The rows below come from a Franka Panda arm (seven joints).
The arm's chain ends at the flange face. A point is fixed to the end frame.
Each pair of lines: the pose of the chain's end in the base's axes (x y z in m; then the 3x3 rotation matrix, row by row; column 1 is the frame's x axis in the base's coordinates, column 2 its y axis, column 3 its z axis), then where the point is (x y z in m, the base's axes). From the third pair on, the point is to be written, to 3 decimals.
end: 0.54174, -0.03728, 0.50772; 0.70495, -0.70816, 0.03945; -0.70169, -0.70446, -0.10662; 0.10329, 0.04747, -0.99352
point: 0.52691 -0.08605 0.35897
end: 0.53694, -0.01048, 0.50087; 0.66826, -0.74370, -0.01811; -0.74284, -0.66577, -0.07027; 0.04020, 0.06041, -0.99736
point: 0.51168 -0.05260 0.35149
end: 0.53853, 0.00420, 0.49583; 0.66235, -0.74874, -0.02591; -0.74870, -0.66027, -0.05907; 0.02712, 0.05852, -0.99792
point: 0.512 -0.036 0.346
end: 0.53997, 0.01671, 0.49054; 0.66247, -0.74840, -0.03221; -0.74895, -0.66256, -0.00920; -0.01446, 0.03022, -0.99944
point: 0.512 -0.016 0.339
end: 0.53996, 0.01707, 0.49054; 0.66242, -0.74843, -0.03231; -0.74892, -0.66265, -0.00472; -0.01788, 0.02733, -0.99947
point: 0.512 -0.015 0.339
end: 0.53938, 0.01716, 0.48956; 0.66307, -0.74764, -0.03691; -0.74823, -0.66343, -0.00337; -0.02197, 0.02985, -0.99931
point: 0.511 -0.015 0.338
